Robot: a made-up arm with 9 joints. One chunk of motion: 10 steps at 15 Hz.
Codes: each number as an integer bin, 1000 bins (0 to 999) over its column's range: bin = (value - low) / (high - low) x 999, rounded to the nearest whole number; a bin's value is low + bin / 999 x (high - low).
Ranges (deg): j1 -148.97..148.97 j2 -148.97..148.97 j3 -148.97..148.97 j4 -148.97..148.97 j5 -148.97..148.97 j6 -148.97..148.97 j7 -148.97..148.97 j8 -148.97..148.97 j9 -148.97..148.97
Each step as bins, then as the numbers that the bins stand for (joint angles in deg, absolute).
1 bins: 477 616 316 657 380 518 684 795 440
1 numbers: -6.71 34.74 -54.73 46.97 -35.64 5.52 55.02 88.13 -17.75
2 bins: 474 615 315 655 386 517 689 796 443
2 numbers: -7.61 34.45 -55.02 46.38 -33.85 5.22 56.52 88.43 -16.85
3 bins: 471 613 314 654 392 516 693 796 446
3 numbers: -8.50 33.85 -55.32 46.08 -32.06 4.92 57.71 88.43 -15.96
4 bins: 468 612 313 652 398 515 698 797 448
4 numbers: -9.39 33.55 -55.62 45.48 -30.27 4.62 59.20 88.73 -15.36
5 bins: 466 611 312 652 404 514 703 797 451
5 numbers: -9.99 33.25 -55.92 45.48 -28.48 4.32 60.69 88.73 -14.46
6 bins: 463 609 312 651 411 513 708 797 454
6 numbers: -10.89 32.66 -55.92 45.18 -26.39 4.03 62.18 88.73 -13.57
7 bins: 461 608 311 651 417 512 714 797 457
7 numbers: -11.48 32.36 -56.22 45.18 -24.60 3.73 63.97 88.73 -12.68
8 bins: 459 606 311 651 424 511 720 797 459
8 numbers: -12.08 31.76 -56.22 45.18 -22.52 3.43 65.76 88.73 -12.08
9 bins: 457 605 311 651 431 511 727 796 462
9 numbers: -12.68 31.46 -56.22 45.18 -20.43 3.43 67.85 88.43 -11.18
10 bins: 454 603 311 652 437 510 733 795 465
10 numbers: -13.57 30.87 -56.22 45.48 -18.64 3.13 69.64 88.13 -10.29
